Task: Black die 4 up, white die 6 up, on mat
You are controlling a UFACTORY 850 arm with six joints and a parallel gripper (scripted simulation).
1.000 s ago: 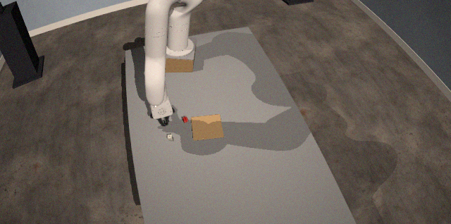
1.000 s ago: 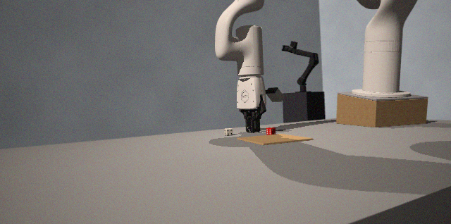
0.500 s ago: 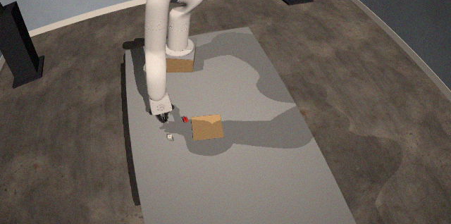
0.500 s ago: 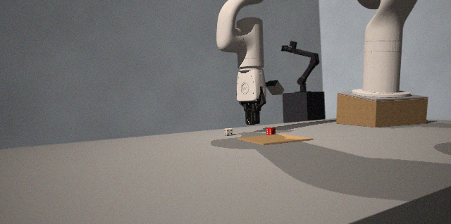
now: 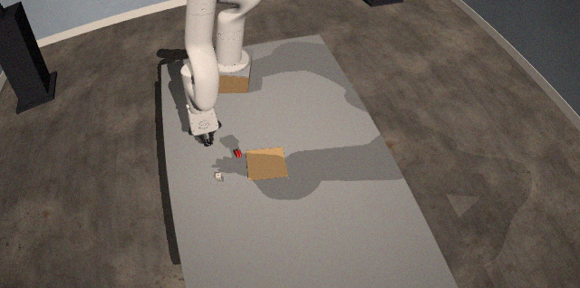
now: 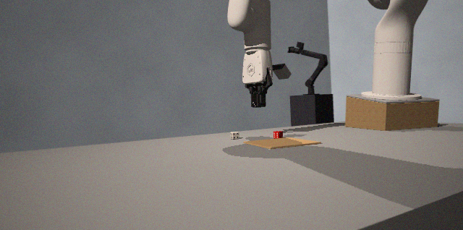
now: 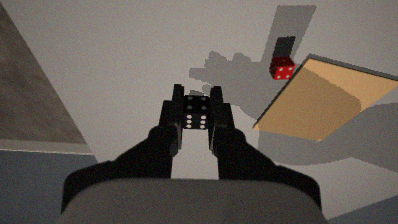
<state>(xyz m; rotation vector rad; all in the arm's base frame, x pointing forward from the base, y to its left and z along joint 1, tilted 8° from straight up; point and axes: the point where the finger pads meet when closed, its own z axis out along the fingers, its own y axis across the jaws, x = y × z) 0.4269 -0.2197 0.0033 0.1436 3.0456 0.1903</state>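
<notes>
The white die is 10 cm below my hand and 10 cm ahead of it. The rest, counted from my hand: tan mat: 18 cm to the left, 11 cm below, 10 cm ahead; then red die: 10 cm to the left, 10 cm below, 3 cm ahead; then black die: 1 cm below, 1 cm ahead.
</notes>
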